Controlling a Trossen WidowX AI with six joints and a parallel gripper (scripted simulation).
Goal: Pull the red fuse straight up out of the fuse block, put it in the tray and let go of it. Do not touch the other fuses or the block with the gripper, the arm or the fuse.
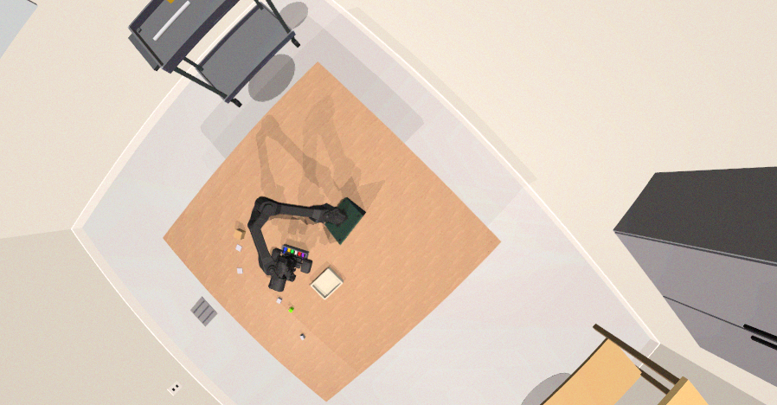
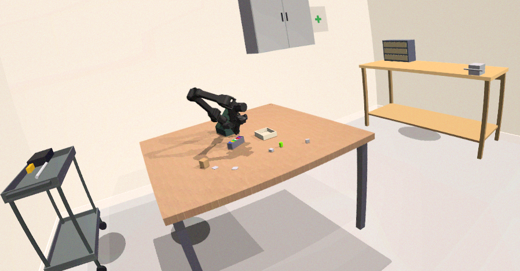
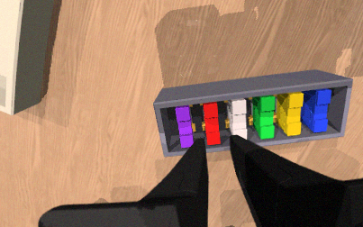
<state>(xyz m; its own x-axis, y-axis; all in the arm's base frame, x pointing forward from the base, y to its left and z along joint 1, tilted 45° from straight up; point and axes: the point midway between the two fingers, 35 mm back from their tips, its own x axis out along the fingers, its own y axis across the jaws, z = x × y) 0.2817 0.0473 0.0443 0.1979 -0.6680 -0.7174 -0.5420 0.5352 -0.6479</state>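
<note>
My gripper tip is now 4 cm above the red fuse. The rest, counted from my gripper tip: tray (1 cm behind, 20 cm to the left, 6 cm below).
</note>
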